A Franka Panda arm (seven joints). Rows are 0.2 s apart.
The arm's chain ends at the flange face. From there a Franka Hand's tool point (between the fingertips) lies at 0.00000 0.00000 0.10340 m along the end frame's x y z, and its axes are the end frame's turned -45 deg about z.
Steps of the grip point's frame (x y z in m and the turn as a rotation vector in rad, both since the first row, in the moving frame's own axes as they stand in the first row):
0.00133, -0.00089, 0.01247, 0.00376, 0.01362, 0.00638
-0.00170, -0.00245, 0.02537, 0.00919, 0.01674, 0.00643
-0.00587, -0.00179, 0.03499, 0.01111, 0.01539, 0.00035
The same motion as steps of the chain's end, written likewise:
-0.00041, -0.00030, 0.01248, 0.01229, 0.00697, 0.00638
-0.00349, 0.00136, 0.02539, 0.01834, 0.00534, 0.00643
-0.00573, 0.00482, 0.03501, 0.01874, 0.00303, 0.00035

